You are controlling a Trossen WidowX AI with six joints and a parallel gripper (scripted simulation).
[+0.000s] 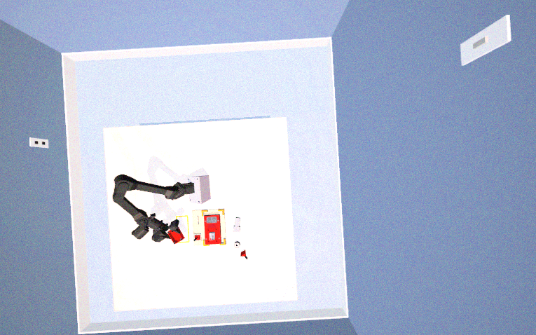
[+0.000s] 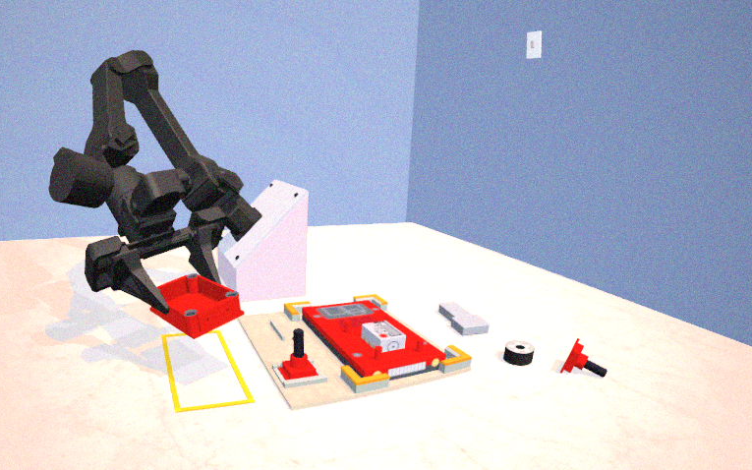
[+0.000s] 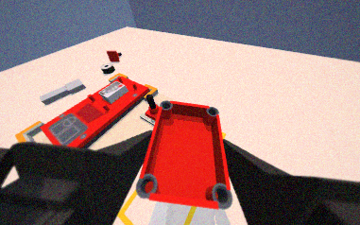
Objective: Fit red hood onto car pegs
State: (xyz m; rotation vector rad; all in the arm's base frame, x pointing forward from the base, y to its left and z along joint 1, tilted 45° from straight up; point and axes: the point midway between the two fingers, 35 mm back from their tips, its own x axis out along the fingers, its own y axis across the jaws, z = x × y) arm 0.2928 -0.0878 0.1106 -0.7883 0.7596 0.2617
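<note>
My gripper tip is now 10 cm to the right of the black post, 5 cm above it and 4 cm short of it. Also, from my gripper tip: black wheel: 39 cm to the left, 10 cm ahead, 8 cm below; white engine block: 23 cm to the left, 6 cm below, 3 cm ahead; red hood: 1 cm below.
</note>
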